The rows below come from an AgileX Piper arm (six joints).
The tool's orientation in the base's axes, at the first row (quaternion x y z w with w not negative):
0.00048, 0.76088, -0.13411, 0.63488
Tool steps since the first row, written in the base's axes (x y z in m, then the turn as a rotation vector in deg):
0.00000, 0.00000, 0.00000, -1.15, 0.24, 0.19
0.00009, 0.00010, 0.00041, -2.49, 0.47, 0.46
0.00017, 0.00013, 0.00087, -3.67, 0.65, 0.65
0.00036, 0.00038, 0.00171, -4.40, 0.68, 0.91
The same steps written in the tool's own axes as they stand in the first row. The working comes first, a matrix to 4 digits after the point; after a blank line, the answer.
The tool's axes in the first row as the columns of a matrix, in the base's axes (used below as rounded here):
-0.1939, 0.1710, 0.9660
-0.1696, 0.9640, -0.2047
-0.9663, -0.2035, -0.1579

0.00000, 0.00000, 0.00000, 0.00, 0.00, -1.19
-0.00043, 0.00003, 0.00000, -0.04, -0.07, -2.57
-0.00090, -0.00002, 0.00000, -0.03, -0.13, -3.78
-0.00179, 0.00008, 0.00000, -0.14, -0.28, -4.53

